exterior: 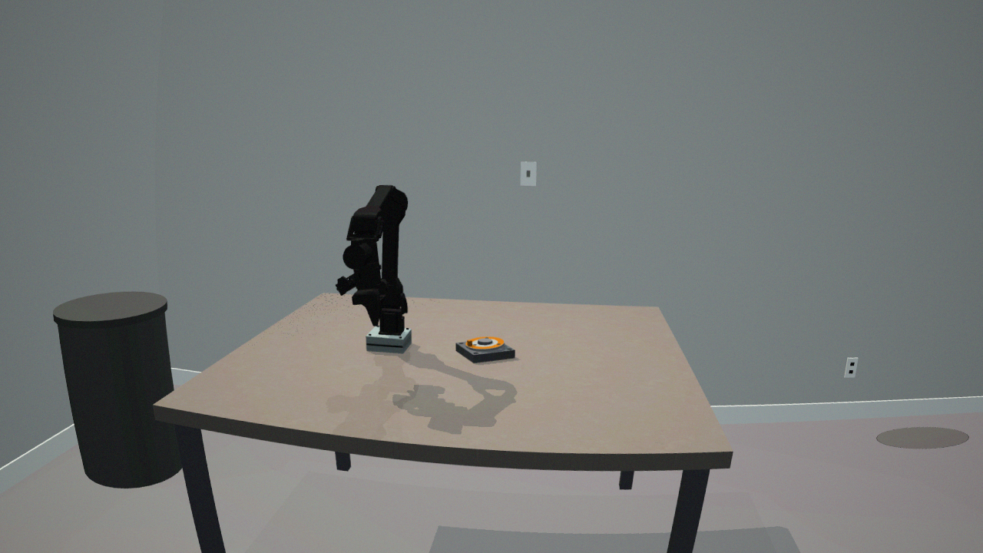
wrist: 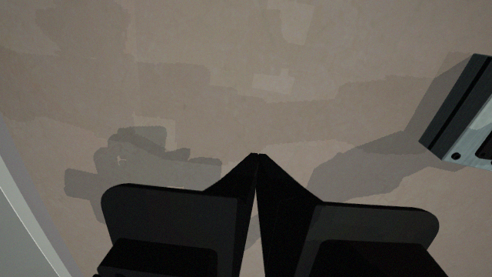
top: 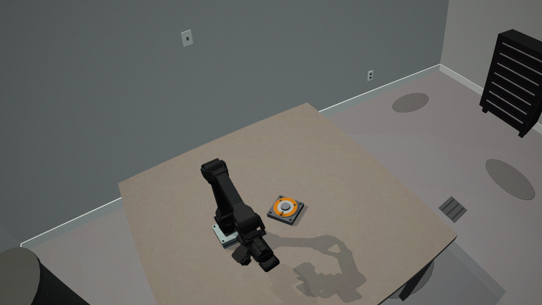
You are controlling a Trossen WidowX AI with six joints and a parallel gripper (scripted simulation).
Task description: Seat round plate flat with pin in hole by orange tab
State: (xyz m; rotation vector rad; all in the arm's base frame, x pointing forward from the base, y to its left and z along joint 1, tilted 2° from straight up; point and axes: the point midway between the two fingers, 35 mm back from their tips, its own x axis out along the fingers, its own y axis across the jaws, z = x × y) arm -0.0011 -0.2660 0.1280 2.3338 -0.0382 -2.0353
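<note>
My gripper tip is now 26 cm short of the square grey base, 23 cm to the right of it and 11 cm above it.
</note>
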